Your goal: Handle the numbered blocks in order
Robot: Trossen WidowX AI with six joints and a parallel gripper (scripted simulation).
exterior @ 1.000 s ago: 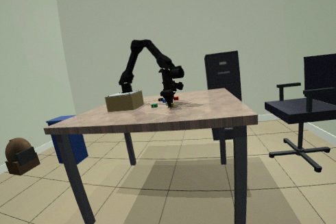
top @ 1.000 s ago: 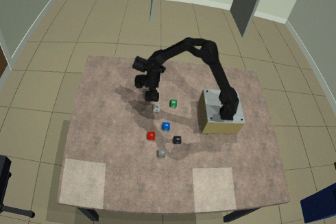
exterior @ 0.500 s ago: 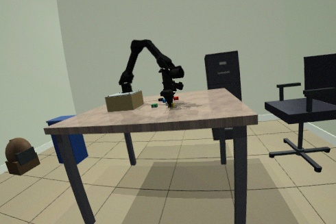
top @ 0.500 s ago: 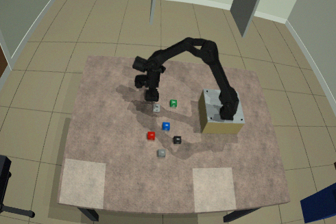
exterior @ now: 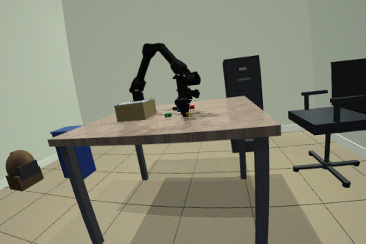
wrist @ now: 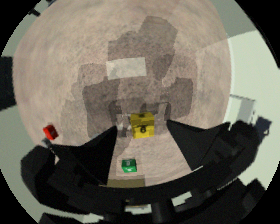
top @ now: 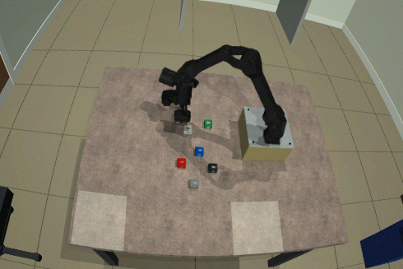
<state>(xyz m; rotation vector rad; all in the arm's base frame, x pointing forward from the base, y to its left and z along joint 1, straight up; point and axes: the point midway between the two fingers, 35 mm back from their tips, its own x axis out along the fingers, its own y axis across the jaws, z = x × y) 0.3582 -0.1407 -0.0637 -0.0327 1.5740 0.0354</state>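
Now: the yellow block right at my gripper tip. From my gripper tip the other things lie so: white block 3 cm behind, 7 cm to the left; blue block 8 cm behind, 17 cm to the left; green block 12 cm behind, 3 cm to the left.
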